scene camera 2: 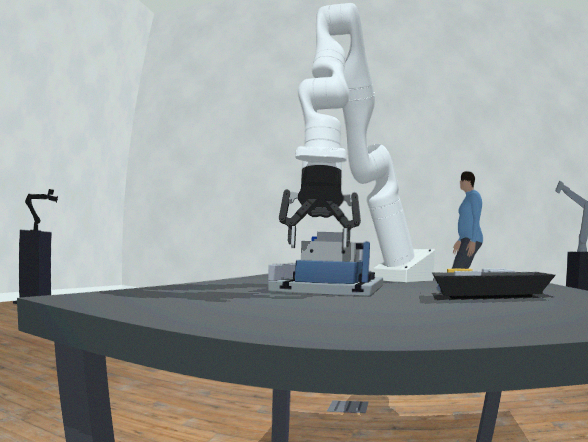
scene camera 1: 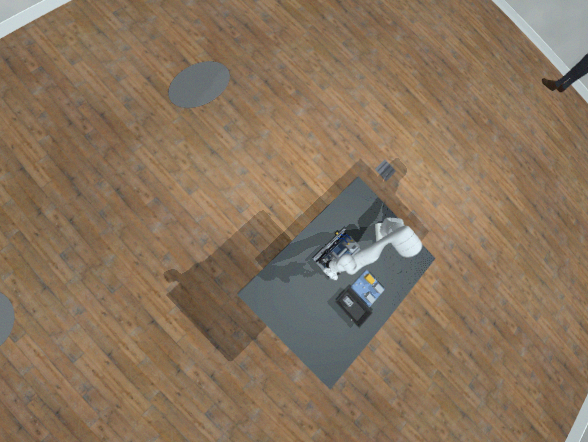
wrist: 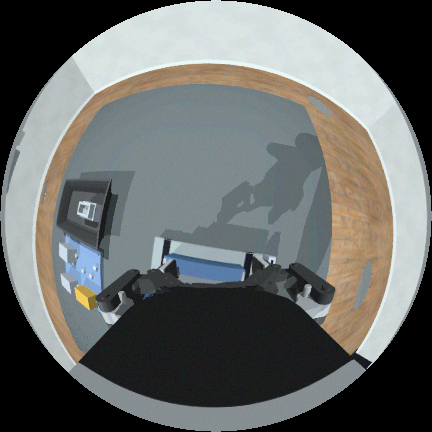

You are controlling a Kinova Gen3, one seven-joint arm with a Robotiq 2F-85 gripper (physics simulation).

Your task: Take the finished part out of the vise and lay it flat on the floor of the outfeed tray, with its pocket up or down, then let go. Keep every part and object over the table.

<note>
The pictures show: my gripper and a blue board.
My gripper shows as well in the wrist view.
</note>
